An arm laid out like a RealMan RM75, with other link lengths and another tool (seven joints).
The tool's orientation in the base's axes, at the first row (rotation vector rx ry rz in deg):
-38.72 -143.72 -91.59
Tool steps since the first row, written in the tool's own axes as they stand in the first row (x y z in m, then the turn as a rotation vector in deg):
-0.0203 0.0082 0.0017 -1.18 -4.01 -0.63
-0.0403 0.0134 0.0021 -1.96 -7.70 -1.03
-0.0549 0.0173 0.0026 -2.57 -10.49 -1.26
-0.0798 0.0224 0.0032 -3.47 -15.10 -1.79
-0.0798 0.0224 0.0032 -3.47 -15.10 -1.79
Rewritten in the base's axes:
0.0219 -0.0020 -0.0001 -0.69 -2.35 -3.45
0.0420 -0.0061 -0.0020 -1.57 -4.25 -6.61
0.0568 -0.0089 -0.0035 -2.21 -5.63 -9.04
0.0814 -0.0145 -0.0071 -3.38 -8.02 -12.95
0.0814 -0.0145 -0.0071 -3.38 -8.02 -12.95

